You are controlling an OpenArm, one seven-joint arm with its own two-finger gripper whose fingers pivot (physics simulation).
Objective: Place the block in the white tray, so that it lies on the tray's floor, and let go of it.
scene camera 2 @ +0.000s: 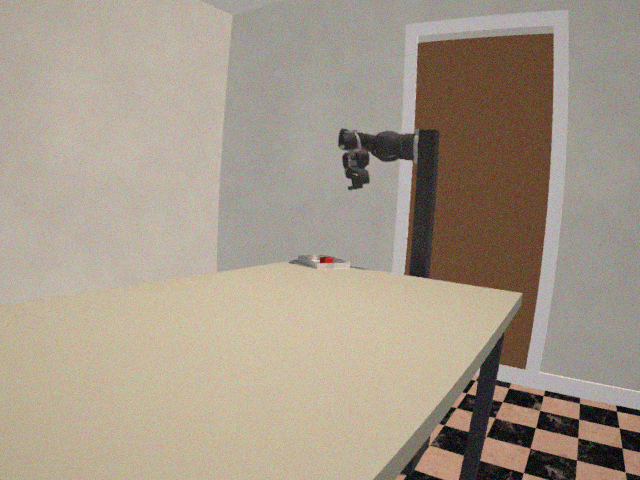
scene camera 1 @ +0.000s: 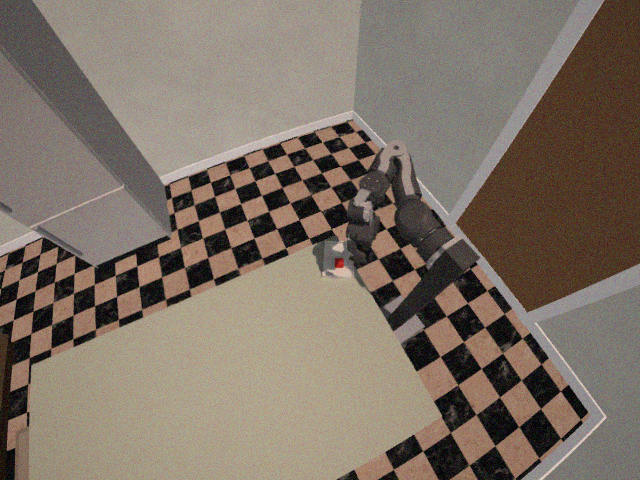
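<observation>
The red block (scene camera 1: 339, 262) (scene camera 2: 326, 259) is inside the white tray (scene camera 1: 336, 274) (scene camera 2: 333, 266), within its low walls. In the scene camera 1 view it sits toward the tray's lower side; its underside is hidden. The tray stands at the far corner of the table. My gripper (scene camera 1: 357, 259) (scene camera 2: 355, 187) is open, with nothing between its fingers. In the scene camera 2 view it hangs high above the table, above and a little right of the tray, well apart from the block. The fingers look small and dark.
The pale table (scene camera 1: 232, 361) (scene camera 2: 258, 361) has its far edges close to the tray. My arm's dark post (scene camera 1: 431, 281) (scene camera 2: 424, 206) stands beyond the table's edge. A grey cabinet (scene camera 1: 111, 227) is at the left and a brown door (scene camera 1: 558, 170) (scene camera 2: 485, 155) is behind the arm.
</observation>
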